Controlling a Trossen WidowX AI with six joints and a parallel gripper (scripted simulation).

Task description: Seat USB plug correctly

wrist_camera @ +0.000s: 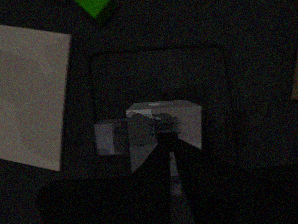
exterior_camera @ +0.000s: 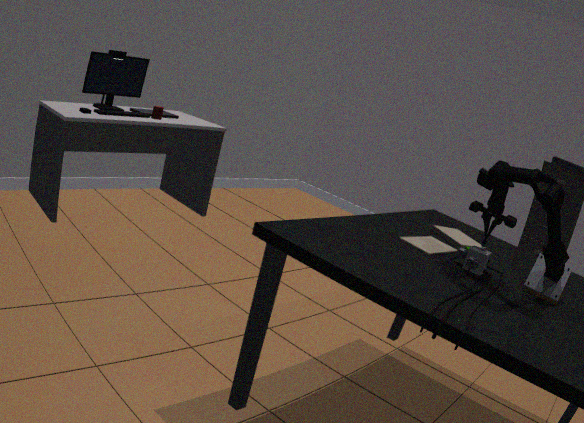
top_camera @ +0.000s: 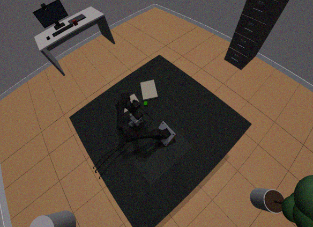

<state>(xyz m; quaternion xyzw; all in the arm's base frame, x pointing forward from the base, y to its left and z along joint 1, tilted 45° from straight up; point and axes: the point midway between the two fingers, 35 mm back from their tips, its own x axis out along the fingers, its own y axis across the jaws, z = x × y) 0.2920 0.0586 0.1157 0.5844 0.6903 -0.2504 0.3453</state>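
My gripper tip is now 2 cm above the USB plug. Round my gripper tip: small green block (14 cm to the right, 11 cm below, 10 cm ahead).
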